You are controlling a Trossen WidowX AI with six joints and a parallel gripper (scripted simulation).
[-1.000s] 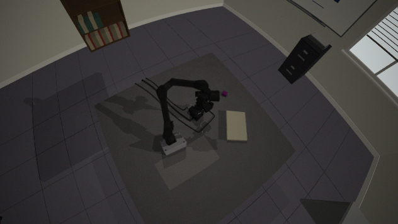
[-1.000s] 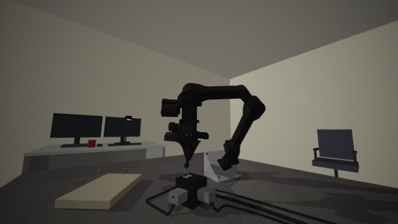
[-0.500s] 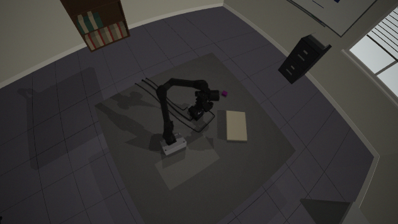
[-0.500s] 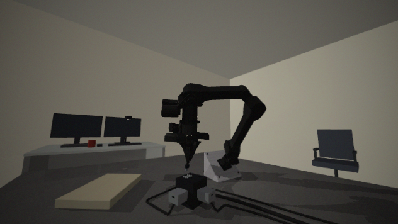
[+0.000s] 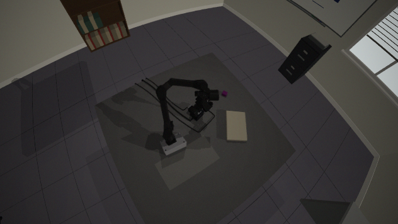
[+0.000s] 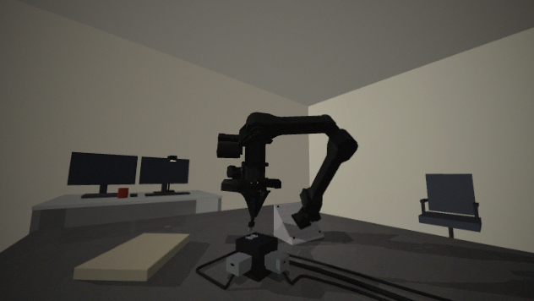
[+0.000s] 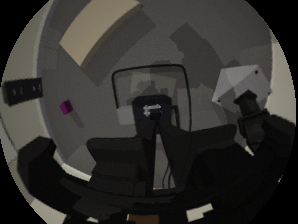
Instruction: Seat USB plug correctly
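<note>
Now: gripper tip 10 mm to the left of the dark USB plug and 10 mm above it. Round my gripper tip: beige slab 240 mm to the right, 220 mm ahead, 110 mm below; purple block 330 mm ahead, 110 mm below, 60 mm to the left.
</note>
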